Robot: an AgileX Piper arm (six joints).
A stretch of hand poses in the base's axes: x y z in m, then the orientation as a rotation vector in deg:
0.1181 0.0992 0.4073 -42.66 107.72 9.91
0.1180 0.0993 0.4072 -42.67 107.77 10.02
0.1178 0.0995 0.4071 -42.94 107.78 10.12
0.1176 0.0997 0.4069 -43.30 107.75 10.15
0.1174 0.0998 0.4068 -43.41 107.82 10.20
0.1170 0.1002 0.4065 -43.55 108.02 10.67
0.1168 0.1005 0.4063 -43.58 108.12 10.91
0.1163 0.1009 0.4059 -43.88 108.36 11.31
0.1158 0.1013 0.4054 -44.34 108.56 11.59
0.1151 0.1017 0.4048 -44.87 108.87 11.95
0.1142 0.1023 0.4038 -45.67 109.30 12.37
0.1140 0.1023 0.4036 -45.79 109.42 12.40
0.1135 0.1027 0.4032 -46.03 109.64 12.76
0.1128 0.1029 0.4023 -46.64 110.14 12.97
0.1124 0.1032 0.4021 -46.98 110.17 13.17
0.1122 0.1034 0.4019 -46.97 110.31 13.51
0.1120 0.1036 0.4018 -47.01 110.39 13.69
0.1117 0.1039 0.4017 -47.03 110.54 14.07
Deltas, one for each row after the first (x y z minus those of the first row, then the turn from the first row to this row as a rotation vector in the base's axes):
-0.0001 0.0001 -0.0001 0.05 0.08 0.04
-0.0003 0.0003 -0.0002 -0.03 0.16 0.27
-0.0005 0.0005 -0.0004 -0.18 0.18 0.53
-0.0007 0.0006 -0.0005 -0.23 0.28 0.61
-0.0011 0.0010 -0.0008 -0.05 0.63 0.87
-0.0013 0.0013 -0.0010 0.06 0.79 0.98
-0.0018 0.0017 -0.0014 0.10 1.18 1.31
-0.0023 0.0021 -0.0019 -0.01 1.51 1.70
-0.0030 0.0025 -0.0025 -0.13 1.98 2.14
-0.0039 0.0031 -0.0035 -0.39 2.62 2.77
-0.0041 0.0031 -0.0037 -0.46 2.75 2.84
-0.0046 0.0035 -0.0041 -0.41 3.10 3.11
-0.0053 0.0037 -0.0050 -0.72 3.71 3.49
-0.0057 0.0040 -0.0052 -0.78 3.85 3.80
-0.0059 0.0042 -0.0054 -0.60 4.08 3.91
-0.0061 0.0044 -0.0055 -0.53 4.22 4.00
-0.0064 0.0047 -0.0056 -0.34 4.48 4.15

